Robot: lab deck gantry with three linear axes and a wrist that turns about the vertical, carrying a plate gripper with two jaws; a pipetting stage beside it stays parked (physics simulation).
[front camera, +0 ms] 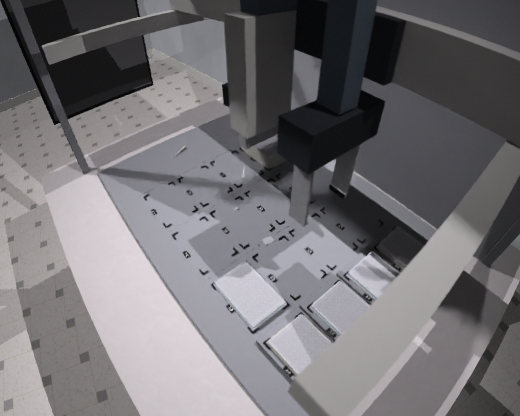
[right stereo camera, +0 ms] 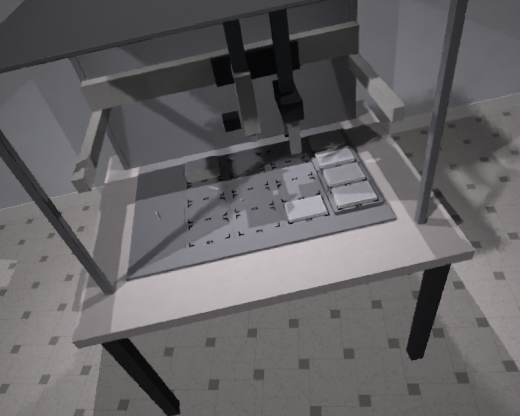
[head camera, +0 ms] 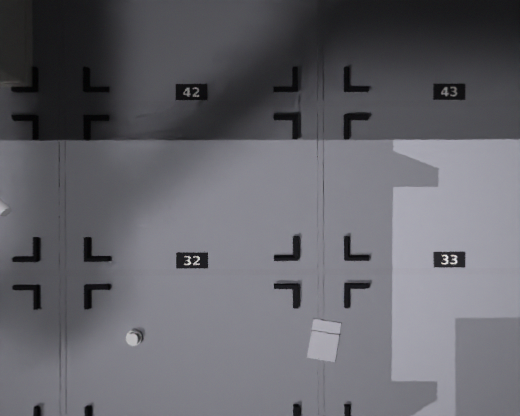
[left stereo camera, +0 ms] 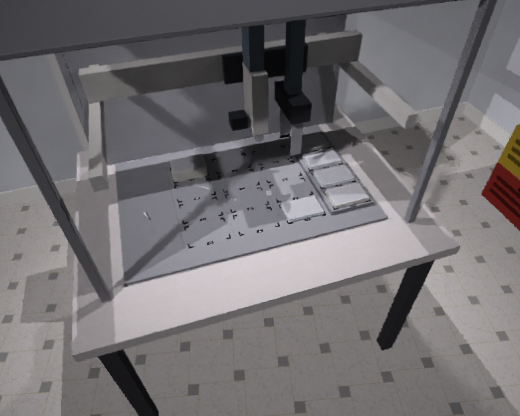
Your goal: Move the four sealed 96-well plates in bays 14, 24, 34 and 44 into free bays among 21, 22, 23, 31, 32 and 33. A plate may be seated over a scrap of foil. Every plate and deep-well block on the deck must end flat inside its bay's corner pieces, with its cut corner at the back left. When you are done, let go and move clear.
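Frame: origin at the robot's base, x right, y ahead, z up, level; centimetres.
Seen in the pictures: gripper, between the fingertips: (front camera: 318, 205) (right stereo camera: 293, 144) (left stereo camera: 289, 145); robot's base, origin of its link: (front camera: 145, 197) (right stereo camera: 190, 245) (left stereo camera: 189, 247).
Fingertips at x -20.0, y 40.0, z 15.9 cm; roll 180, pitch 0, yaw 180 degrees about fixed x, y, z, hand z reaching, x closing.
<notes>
Offsets run from my fingertips to a thing's top centre. "spot": to the spot under its first point.
My gripper (front camera: 320, 207) (left stereo camera: 290, 145) (right stereo camera: 291, 144) is open and empty, its jaws apart above the back part of the deck, left of the plates. Sealed pale plates stand in the right column: bay 14 {spot: dz -13.1, dx +16.0, dy +13.8 cm} (front camera: 300, 345) (left stereo camera: 347, 196) (right stereo camera: 354, 194), bay 24 {spot: dz -13.0, dx +5.6, dy +13.0 cm} (front camera: 337, 306) (left stereo camera: 333, 176) (right stereo camera: 344, 175) and bay 34 {spot: dz -13.1, dx -4.7, dy +13.2 cm} (front camera: 371, 275) (left stereo camera: 322, 159) (right stereo camera: 335, 156). A dark slab shape {dz -13.1, dx -16.4, dy +15.6 cm} (front camera: 401, 244) shows in deep shadow at bay 44. Bays 32 and 33 show bare in the head view. Cut corners are too small to tell; a beam hides parts of the right column in the front view.
Another pale plate {dz -14.5, dx +15.7, dy -0.8 cm} (front camera: 250, 295) (left stereo camera: 302, 207) (right stereo camera: 306, 208) sits in bay 13. A deep-well block {dz -11.8, dx -16.4, dy -33.6 cm} (head camera: 14, 42) (left stereo camera: 191, 170) (right stereo camera: 202, 171) stands in bay 41. A foil scrap {dz -15.8, dx +4.0, dy -8.8 cm} (head camera: 324, 340) (front camera: 268, 240) lies between bays 22 and 23; a small cap {dz -15.5, dx +3.8, dy -20.9 cm} (head camera: 134, 338) lies in bay 22. The pipetting stage (front camera: 260, 75) hangs left.
</notes>
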